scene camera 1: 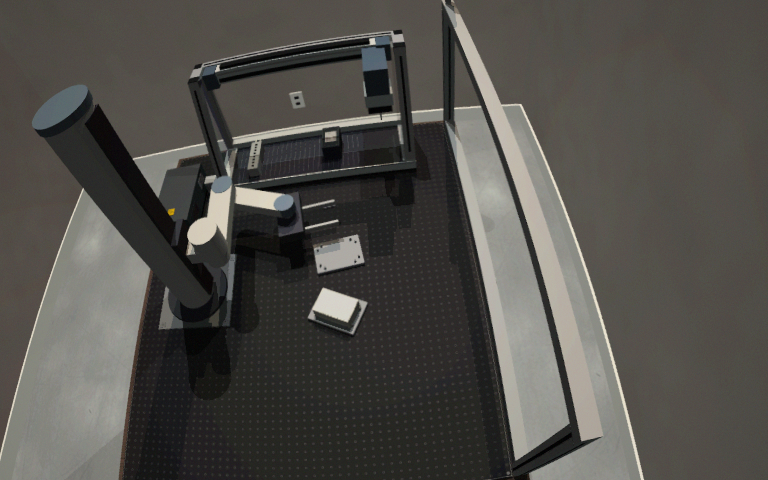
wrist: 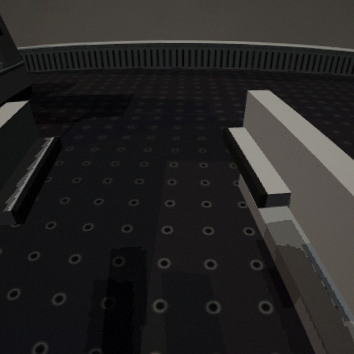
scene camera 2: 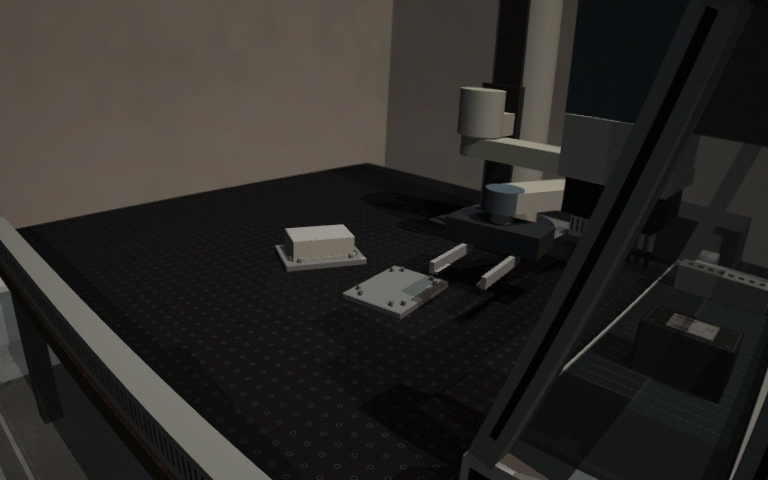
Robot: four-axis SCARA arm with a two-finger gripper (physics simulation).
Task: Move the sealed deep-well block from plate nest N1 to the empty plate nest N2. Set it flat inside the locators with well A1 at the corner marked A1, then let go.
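Frame: origin at the arm's base, x right, y back, z down, level; metres.
Seen in the pictures: gripper, between the fingertips: [scene camera 1: 336, 212] [wrist: 140, 117] [scene camera 2: 456, 275]; arm's base, origin of its link: [scene camera 1: 198, 293].
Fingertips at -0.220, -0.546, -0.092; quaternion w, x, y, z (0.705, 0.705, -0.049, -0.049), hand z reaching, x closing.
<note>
Offsets run from my fingertips to a thing's middle, as dx, dy, dz. "spot": to the spot under its first point.
The sealed deep-well block @[+0.348, +0.016, +0.047] [scene camera 1: 336, 305] [scene camera 2: 320, 243], pale with a flat white top, sits on nest N1 @[+0.347, +0.017, +0.069] [scene camera 1: 352, 330] [scene camera 2: 325, 264]. The empty nest N2 @[+0.128, +0.008, +0.069] [scene camera 1: 339, 255] [scene camera 2: 385, 288] is a light plate with small dark locator pins near its corners; part of it is in shadow. My gripper [scene camera 1: 336, 211] [scene camera 2: 458, 275] [wrist: 140, 117] is shut and empty, its two parallel fingers still standing apart. It hangs above the table beside N2, on the side away from the block. In the wrist view, a pale plate edge shows below the right finger. The A1 mark is too small to make out.
A gantry frame @[spot: -0.296, -0.287, -0.192] [scene camera 1: 406, 107] with a hanging blue-topped head @[spot: -0.246, -0.192, -0.406] [scene camera 1: 375, 70] stands behind the gripper. A dark box [scene camera 1: 331, 148] [scene camera 2: 685, 353] and a pale perforated strip @[spot: -0.325, +0.339, -0.013] [scene camera 1: 254, 158] are on its deck. A long rail frame [scene camera 1: 523, 186] runs along the right side.
</note>
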